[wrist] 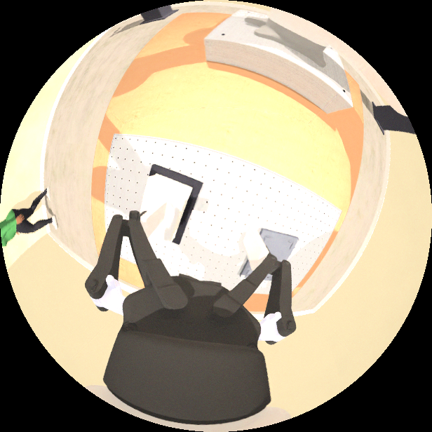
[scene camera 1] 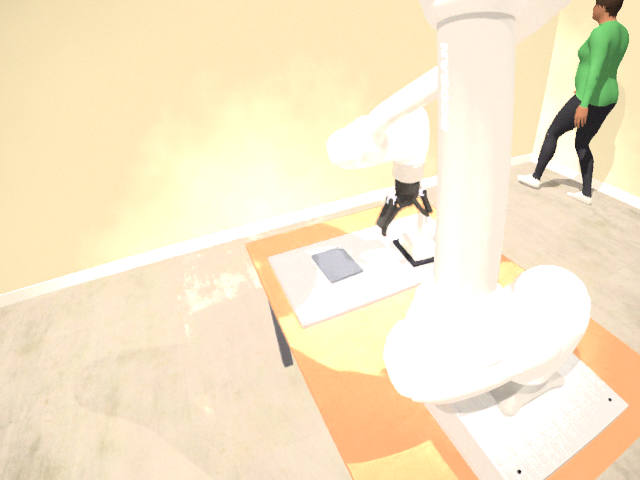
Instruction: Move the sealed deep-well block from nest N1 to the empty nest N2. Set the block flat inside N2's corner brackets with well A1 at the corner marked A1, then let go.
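Frame: origin at the arm's base, x up, y left, z back, level; metres.
Seen in the pictures: gripper, fingertip midpoint: (scene camera 1: pixel 403 238).
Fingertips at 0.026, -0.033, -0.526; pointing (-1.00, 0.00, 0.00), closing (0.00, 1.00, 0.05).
Observation:
Offsets run from my fingertips to a thing's middle, as dx, dy, dz. Level surfaces: height alone.
The sealed deep-well block {-0.073, -0.091, -0.039} (scene camera 1: pixel 419 250) (wrist: pixel 168 197) is a white, overexposed box in the black-edged nest N1 {-0.099, -0.091, -0.039} (scene camera 1: pixel 405 253) (wrist: pixel 177 174); its wells and A1 corner cannot be made out. The empty nest N2 {-0.099, +0.205, -0.091} (scene camera 1: pixel 336 264) (wrist: pixel 282 242) is a flat grey plate with small corner brackets, partly hidden behind a fingertip in the wrist view. My gripper (scene camera 1: pixel 406 222) (wrist: pixel 206 221) is open and empty, above the board. In the scene view it is near N1, with one finger towards N2. In the wrist view the left finger is beside the block.
Both nests are on a white perforated board {dx -0.106} (scene camera 1: pixel 310 310) (wrist: pixel 240 182) on the orange table {dx -0.119} (scene camera 1: pixel 346 400) (wrist: pixel 220 105). The robot's pale base block (scene camera 1: pixel 547 439) (wrist: pixel 275 62) stands at the other end. A person in green (scene camera 1: pixel 599 67) (wrist: pixel 9 227) is beyond the table.

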